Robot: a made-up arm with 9 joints.
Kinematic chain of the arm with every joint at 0, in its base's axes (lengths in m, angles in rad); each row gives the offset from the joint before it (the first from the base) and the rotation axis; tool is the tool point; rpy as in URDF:
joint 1: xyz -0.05 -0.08 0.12 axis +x
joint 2: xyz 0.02 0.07 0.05 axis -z
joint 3: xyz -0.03 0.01 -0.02 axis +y
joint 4: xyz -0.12 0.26 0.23 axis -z
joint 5: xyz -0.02 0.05 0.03 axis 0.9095 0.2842 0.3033
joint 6: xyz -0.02 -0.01 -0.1 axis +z
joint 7: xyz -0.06 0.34 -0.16 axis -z
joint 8: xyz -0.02 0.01 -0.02 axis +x
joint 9: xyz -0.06 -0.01 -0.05 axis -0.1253 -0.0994 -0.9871
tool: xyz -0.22 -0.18 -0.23 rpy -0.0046 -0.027 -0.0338
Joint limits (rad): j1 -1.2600..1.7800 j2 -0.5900..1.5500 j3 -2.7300..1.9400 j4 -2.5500..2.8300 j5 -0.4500..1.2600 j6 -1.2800..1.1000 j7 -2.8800..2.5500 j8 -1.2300..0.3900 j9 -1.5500..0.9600
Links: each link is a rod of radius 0.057 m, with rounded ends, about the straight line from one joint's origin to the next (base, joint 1, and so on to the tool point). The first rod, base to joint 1, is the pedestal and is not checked.
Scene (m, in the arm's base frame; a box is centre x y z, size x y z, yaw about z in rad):
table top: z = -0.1
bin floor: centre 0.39 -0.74 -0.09 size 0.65 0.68 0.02 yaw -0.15
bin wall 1: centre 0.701 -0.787 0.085 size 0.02 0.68 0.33 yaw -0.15
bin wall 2: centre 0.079 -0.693 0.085 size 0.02 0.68 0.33 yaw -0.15
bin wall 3: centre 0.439 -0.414 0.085 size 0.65 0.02 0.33 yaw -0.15
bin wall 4: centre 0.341 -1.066 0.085 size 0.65 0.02 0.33 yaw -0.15
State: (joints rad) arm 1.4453 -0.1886 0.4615 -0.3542 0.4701 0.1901 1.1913 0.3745 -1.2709
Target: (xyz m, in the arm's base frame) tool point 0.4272 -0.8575 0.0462
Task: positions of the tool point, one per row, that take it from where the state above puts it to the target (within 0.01 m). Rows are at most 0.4 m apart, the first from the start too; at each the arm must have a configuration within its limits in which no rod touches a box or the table.
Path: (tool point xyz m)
1: -0.8067 -0.4870 0.6387
2: -0.6119 -0.7712 0.6052
3: -0.3006 -0.9537 0.5634
4: 0.0708 -0.9875 0.5071
5: 0.4272 -0.8575 0.4296
6: 0.4272 -0.8575 0.0462

